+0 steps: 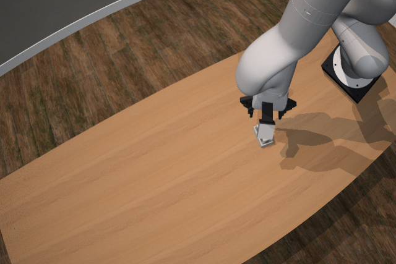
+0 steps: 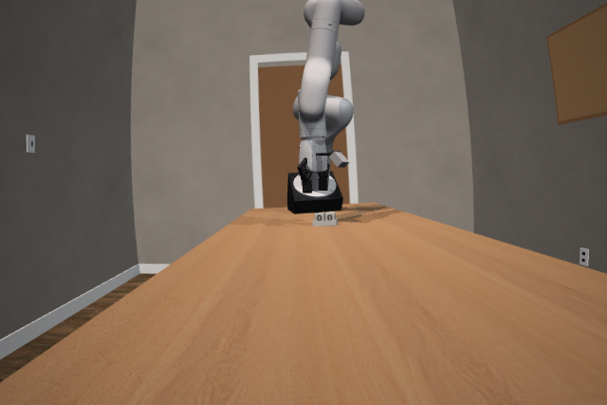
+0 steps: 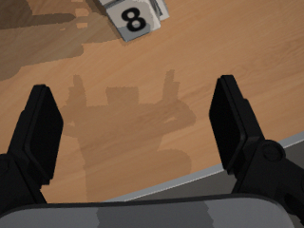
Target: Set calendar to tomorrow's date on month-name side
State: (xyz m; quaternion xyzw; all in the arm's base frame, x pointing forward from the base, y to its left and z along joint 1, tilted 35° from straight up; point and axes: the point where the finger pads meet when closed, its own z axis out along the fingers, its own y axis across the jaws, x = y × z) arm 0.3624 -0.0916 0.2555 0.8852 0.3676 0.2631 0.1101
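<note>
The white digit cube lies 90 mm below my hand, 10 mm to the left of it and 10 mm ahead of it. Round my hand: calendar tray 110 mm below, 20 mm to the left, 10 mm ahead.
</note>
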